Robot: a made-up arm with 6 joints.
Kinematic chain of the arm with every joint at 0, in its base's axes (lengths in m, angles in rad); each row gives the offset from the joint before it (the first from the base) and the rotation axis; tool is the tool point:
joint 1: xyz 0 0 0.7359 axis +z
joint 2: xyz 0.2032 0 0 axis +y
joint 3: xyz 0 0 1.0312 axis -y
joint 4: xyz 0 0 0.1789 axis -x
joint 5: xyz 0.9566 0 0 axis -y
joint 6: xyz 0.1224 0 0 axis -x
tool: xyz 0 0 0
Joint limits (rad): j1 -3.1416..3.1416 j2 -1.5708..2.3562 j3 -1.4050..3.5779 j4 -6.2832..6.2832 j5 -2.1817..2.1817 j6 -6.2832..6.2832
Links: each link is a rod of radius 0.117 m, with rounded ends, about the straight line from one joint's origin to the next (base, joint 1, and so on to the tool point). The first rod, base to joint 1, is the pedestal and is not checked.
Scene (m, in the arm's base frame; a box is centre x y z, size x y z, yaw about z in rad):
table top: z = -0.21
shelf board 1: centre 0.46 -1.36 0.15 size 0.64 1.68 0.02 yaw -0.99
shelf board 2: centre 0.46 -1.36 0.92 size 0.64 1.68 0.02 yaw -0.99
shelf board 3: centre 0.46 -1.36 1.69 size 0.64 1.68 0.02 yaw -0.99
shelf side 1: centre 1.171 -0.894 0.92 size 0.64 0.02 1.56 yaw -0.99
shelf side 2: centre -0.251 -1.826 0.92 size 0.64 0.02 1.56 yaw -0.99
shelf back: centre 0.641 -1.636 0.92 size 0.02 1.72 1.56 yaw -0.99
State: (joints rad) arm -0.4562 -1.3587 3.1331 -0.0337 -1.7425 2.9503
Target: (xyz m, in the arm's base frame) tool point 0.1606 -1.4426 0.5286
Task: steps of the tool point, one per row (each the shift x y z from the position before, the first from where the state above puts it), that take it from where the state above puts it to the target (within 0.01 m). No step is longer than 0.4 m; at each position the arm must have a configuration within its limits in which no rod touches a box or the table.
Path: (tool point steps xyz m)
1: -0.1545 -0.2275 0.0409
2: -0.0874 -0.2796 0.0475
3: -0.0037 -0.3103 0.0542
4: 0.0897 -0.3145 0.0604
5: 0.1839 -0.2892 0.0664
6: 0.2695 -0.2348 0.0722
7: 0.3373 -0.1549 0.0775
8: 0.3794 -0.0551 0.0823

